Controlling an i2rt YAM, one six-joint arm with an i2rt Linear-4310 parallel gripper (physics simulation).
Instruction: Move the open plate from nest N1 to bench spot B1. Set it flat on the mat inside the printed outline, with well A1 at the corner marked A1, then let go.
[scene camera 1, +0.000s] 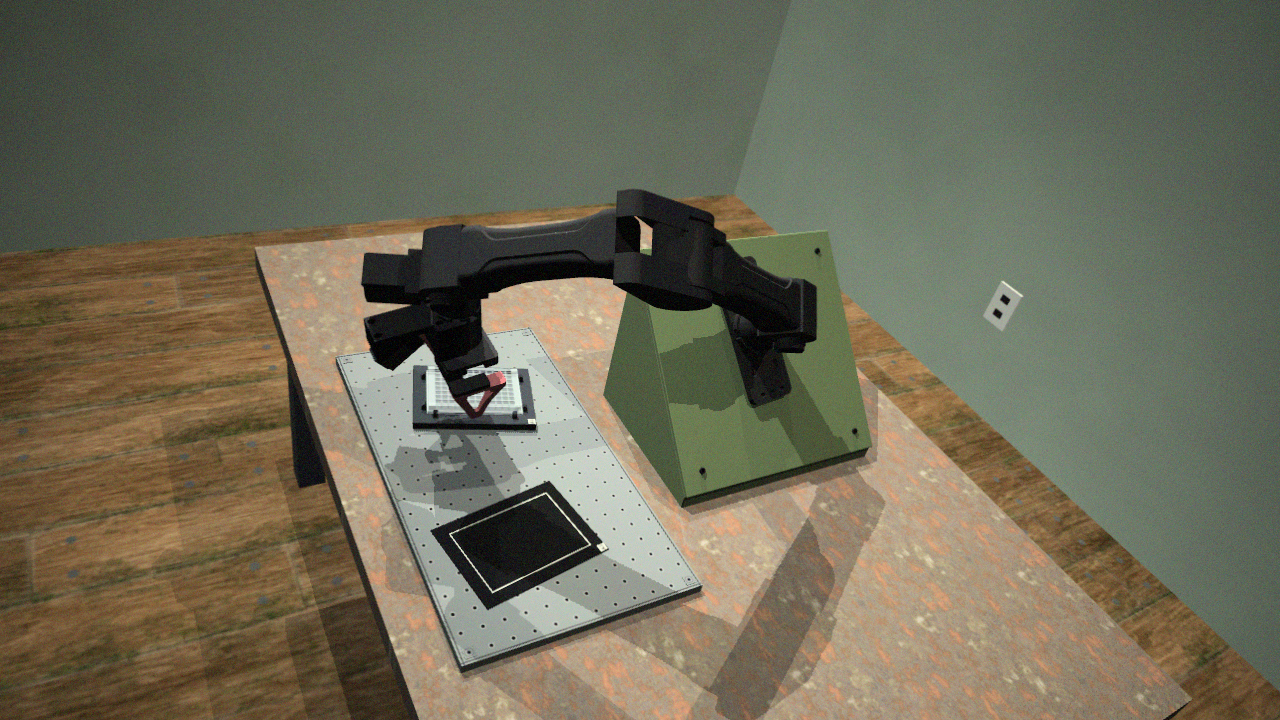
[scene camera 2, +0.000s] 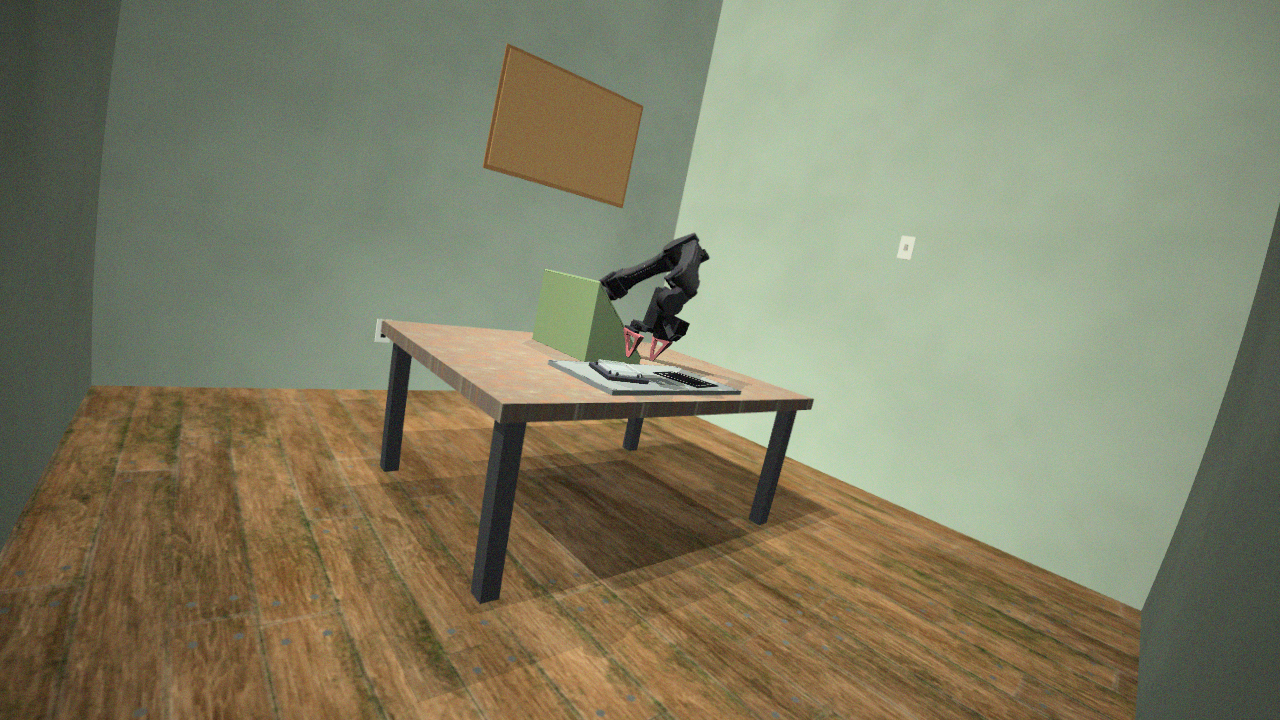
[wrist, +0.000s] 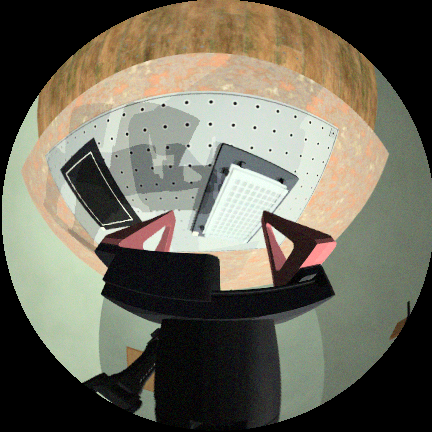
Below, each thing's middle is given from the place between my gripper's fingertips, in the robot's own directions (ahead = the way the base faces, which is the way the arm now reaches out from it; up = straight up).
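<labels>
The white well plate (scene camera 1: 508, 400) has my gripper 4 cm above it, 4 cm to the left of it and 4 cm past it. And there's a black B1 pad (scene camera 1: 507, 548), which is 6 cm below my hand, 21 cm to the left of it and 1 cm ahead of it.
</labels>
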